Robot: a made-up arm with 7 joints.
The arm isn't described. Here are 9 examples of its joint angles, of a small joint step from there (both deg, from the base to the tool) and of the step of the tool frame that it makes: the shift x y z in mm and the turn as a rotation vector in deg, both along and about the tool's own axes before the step.
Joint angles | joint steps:
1: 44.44 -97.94 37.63 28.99 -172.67 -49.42 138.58 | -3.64 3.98 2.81 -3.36 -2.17 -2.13 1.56
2: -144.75 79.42 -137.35 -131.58 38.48 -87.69 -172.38 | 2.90 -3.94 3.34 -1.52 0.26 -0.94 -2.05
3: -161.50 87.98 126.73 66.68 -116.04 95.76 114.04 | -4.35 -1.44 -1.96 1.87 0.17 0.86 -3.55
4: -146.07 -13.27 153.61 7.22 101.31 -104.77 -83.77 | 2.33 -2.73 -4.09 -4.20 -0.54 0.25 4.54
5: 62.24 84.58 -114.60 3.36 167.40 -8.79 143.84 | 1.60 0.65 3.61 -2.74 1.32 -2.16 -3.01
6: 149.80 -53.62 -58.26 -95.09 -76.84 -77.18 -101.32 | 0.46 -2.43 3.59 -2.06 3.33 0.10 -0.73
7: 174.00 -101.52 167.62 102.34 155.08 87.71 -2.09 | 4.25 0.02 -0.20 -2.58 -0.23 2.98 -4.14
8: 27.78 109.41 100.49 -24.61 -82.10 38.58 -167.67 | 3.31 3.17 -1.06 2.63 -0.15 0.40 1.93
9: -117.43 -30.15 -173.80 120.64 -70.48 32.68 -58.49 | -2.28 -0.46 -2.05 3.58 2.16 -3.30 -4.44
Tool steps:
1: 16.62 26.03 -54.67 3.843 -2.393 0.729
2: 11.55 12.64 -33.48 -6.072 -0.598 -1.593
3: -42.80 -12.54 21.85 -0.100 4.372 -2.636
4: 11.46 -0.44 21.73 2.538 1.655 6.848
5: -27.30 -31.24 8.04 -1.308 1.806 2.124
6: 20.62 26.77 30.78 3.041 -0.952 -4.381
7: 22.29 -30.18 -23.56 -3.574 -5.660 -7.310
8: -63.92 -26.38 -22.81 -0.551 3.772 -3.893
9: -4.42 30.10 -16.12 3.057 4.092 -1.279
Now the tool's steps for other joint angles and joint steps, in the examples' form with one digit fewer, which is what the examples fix.
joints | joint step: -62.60 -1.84 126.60 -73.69 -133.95 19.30 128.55 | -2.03 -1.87 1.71 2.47 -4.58 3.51 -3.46
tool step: 15.3 12.5 19.2 -0.69 -0.35 -7.28
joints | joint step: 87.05 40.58 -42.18 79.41 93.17 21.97 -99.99 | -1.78 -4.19 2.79 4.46 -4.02 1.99 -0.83
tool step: 10.3 -11.0 32.0 3.12 -1.44 -0.30
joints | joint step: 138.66 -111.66 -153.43 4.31 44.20 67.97 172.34 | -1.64 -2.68 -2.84 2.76 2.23 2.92 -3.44
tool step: -17.8 53.6 -0.7 0.83 4.38 1.47
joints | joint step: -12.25 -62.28 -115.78 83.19 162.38 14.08 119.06 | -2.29 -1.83 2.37 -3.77 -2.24 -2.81 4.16
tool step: 12.7 -33.5 7.2 -2.19 0.44 4.45
